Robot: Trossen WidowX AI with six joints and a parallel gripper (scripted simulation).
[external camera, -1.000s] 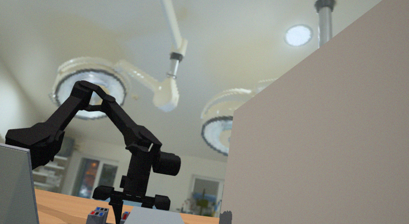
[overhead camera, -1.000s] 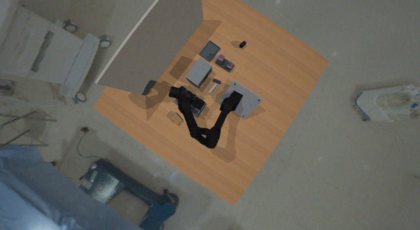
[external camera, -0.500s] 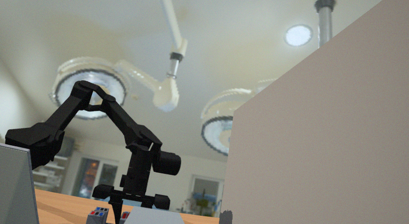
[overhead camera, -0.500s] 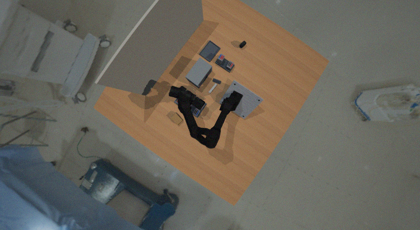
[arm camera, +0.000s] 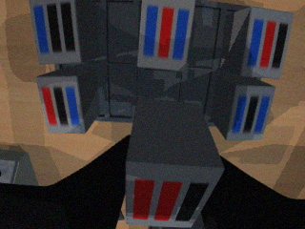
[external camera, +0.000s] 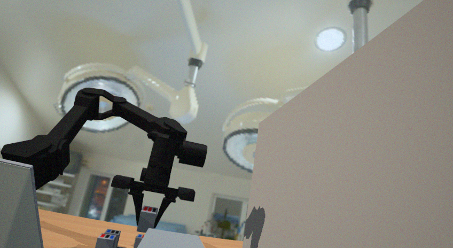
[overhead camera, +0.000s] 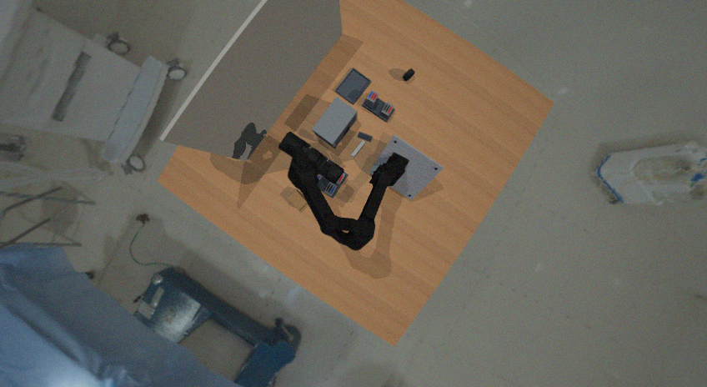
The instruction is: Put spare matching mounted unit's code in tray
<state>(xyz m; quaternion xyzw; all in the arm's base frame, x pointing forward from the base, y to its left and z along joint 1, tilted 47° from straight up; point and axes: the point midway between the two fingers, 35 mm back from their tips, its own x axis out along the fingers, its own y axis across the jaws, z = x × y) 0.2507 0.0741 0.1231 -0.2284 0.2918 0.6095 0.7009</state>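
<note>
Right now the dark grey tray is 36 cm to the right of my gripper tip, 8 cm below it and 6 cm ahead of it. Round my gripper tip: tall beige panel: 27 cm ahead, 20 cm to the right, 14 cm above; small black object: 51 cm to the right, 13 cm behind, 6 cm below; grey mounted unit: 16 cm to the right, 4 cm below, 4 cm ahead.
</note>
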